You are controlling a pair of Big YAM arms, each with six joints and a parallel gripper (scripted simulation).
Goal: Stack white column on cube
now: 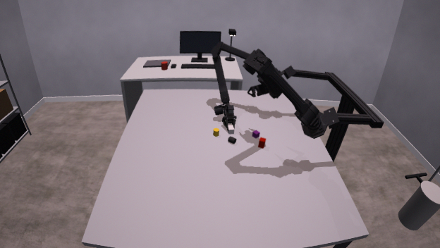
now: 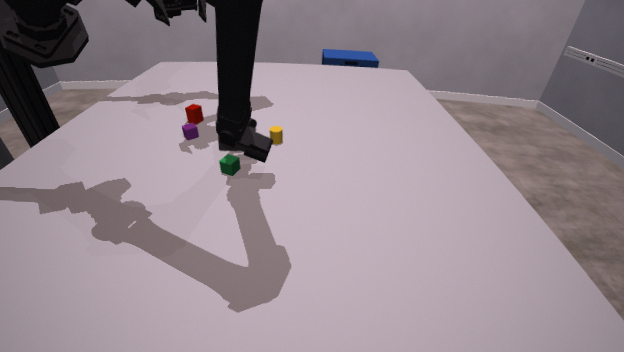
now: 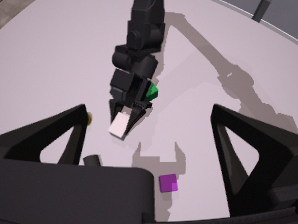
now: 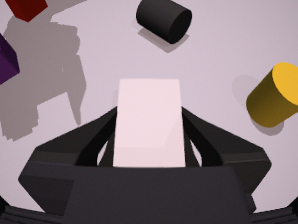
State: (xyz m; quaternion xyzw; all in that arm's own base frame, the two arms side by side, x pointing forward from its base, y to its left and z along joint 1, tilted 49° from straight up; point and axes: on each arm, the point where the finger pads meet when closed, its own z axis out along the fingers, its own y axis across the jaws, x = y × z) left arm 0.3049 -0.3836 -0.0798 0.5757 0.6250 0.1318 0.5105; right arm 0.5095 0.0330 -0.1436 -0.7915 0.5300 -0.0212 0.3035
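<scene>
Right now the green cube is 13 cm to the right of my right hand and 2 cm behind it. From my right hand the other things lie so: white column 1 cm to the right; yellow cylinder 11 cm ahead, 2 cm to the left; black cylinder 12 cm to the left, 1 cm ahead.
</scene>
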